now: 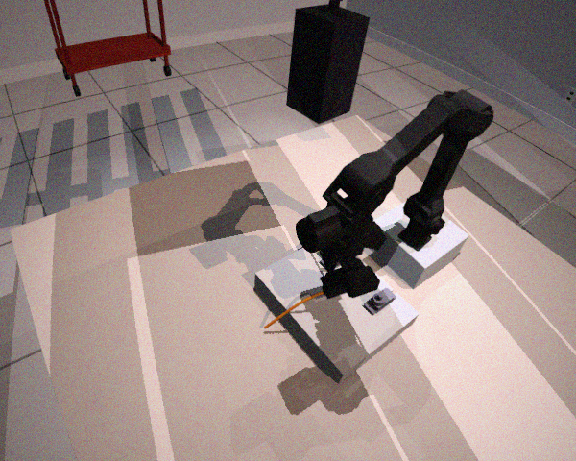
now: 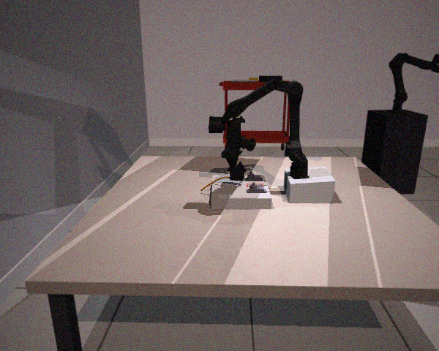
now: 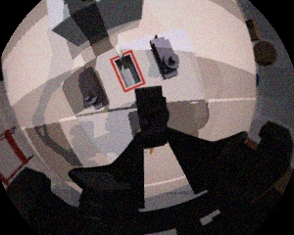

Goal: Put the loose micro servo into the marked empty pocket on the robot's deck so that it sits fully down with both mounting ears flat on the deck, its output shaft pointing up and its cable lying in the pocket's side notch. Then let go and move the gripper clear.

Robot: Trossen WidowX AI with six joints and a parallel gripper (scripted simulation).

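Now: gripper tip 10 cm above the white deck and 1 cm short of it.
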